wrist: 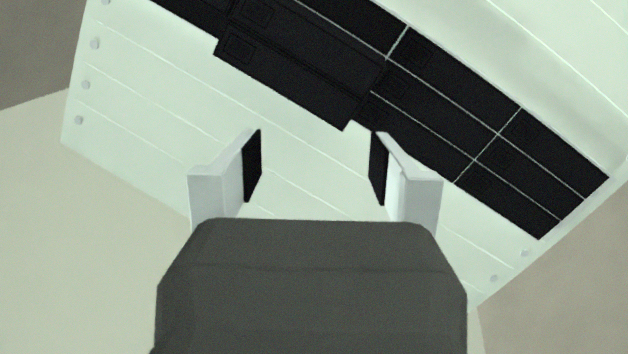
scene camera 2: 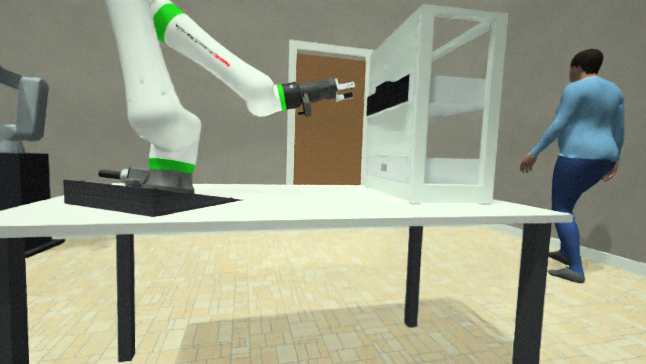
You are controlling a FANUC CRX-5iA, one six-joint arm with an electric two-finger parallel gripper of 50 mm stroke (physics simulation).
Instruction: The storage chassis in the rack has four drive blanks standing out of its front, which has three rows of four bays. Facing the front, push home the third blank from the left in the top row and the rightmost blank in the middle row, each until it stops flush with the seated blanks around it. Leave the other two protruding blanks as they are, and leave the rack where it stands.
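Places are measured from the arm's base along level axes (x ahead, y left, z up), in centimetres.
Pixels of known places: gripper, fingertip midpoint: (wrist: 315,153) (scene camera 2: 353,90).
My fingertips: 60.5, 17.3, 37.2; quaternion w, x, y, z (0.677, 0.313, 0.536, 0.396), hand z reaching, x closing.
Ahead of a thing's pixels: the offset from my fingertips to its top centre, as dx, dy, dz. Level surfaces: height alone.
The rack (scene camera 2: 421,125) (wrist: 150,105) stands upright on the table. The black chassis front (scene camera 2: 387,96) (wrist: 545,150) shows in both views, with a stepped outline in the scene view. In the tilted wrist view, one protruding blank @(+15.5, -3.1, +2.1) (wrist: 282,87) stands out at the lower edge of the bays. Another protruding blank @(+15.5, -3.1, -0.8) (wrist: 312,47) stands out in the adjoining row. Blanks toward the lower right look flush. The other bays are partly cut off at the top. I cannot tell which row is the top one. My gripper (scene camera 2: 346,91) (wrist: 315,153) is open and empty, a short gap in front of the rack.
A white table @(dz -39.8) (scene camera 2: 300,210) carries the arm's base and the rack. A dark wedge-shaped plate (scene camera 2: 115,197) lies by the base. A light lower unit (scene camera 2: 395,169) sits low in the rack. A person (scene camera 2: 592,120) stands behind the rack at the right. Another grey arm (scene camera 2: 32,107) is at far left.
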